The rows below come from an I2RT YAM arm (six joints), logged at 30 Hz.
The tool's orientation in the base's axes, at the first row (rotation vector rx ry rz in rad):
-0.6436 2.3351 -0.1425
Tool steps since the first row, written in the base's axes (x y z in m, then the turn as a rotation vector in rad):
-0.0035 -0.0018 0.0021 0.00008 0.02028 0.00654
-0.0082 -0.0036 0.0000 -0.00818 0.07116 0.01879
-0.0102 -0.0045 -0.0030 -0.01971 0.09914 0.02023
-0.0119 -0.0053 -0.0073 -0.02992 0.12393 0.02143
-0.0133 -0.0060 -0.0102 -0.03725 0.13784 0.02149
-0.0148 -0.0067 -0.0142 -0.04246 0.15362 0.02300
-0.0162 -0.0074 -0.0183 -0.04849 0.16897 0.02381
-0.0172 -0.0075 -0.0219 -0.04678 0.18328 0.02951
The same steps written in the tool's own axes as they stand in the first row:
0.0018 -0.0007 -0.0040 -0.01387 0.01583 -0.00333
0.0069 0.0002 -0.0057 -0.04080 0.06016 -0.01414
0.0104 0.0011 -0.0048 -0.04800 0.08884 -0.02072
0.0145 0.0023 -0.0028 -0.05434 0.11428 -0.02648
0.0175 0.0030 -0.0016 -0.05651 0.12937 -0.03032
0.0212 0.0041 0.0004 -0.06181 0.14483 -0.03370
0.0249 0.0052 0.0025 -0.06596 0.16044 -0.03713
0.0277 0.0065 0.0045 -0.07745 0.17063 -0.03920

